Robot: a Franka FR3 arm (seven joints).
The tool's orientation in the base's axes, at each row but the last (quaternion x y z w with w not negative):
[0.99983 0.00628 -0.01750 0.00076]
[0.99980 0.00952 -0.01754 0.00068]
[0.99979 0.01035 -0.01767 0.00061]
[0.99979 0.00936 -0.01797 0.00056]
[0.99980 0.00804 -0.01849 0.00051]
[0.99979 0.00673 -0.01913 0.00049]
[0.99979 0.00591 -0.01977 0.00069]
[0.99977 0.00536 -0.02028 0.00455]
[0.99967 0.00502 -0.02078 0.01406]
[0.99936 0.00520 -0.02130 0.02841]
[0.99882 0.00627 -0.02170 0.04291]
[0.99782 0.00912 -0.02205 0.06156]
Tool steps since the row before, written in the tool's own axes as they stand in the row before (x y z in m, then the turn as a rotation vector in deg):
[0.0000 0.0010 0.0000 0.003 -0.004 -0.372]
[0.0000 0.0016 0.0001 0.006 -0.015 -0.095]
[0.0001 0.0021 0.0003 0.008 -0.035 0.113]
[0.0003 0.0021 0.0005 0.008 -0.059 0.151]
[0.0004 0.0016 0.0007 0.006 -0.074 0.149]
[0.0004 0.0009 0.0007 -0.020 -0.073 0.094]
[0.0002 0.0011 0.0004 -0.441 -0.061 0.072]
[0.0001 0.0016 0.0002 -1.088 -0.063 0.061]
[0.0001 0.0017 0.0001 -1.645 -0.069 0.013]
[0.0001 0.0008 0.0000 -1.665 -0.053 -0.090]
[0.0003 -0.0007 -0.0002 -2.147 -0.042 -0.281]
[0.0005 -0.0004 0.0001 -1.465 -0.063 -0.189]
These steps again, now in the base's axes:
[0.0000 -0.0010 0.0000 0.016 0.005 0.372]
[0.0000 -0.0016 -0.0001 0.009 0.015 0.095]
[0.0001 -0.0021 -0.0003 0.003 0.035 -0.113]
[0.0003 -0.0021 -0.0005 0.001 0.059 -0.151]
[0.0004 -0.0016 -0.0007 -0.001 0.074 -0.149]
[0.0004 -0.0009 -0.0007 -0.025 0.073 -0.093]
[0.0002 -0.0011 -0.0004 -0.444 0.056 -0.055]
[0.0001 -0.0016 -0.0002 -1.090 0.051 -0.017]
[0.0001 -0.0017 -0.0001 -1.645 0.053 0.054]
[0.0001 -0.0008 0.0000 -1.660 0.043 0.158]
[0.0003 0.0007 0.0001 -2.133 0.043 0.370]
[0.0005 0.0004 -0.0002 -1.457 0.063 0.246]

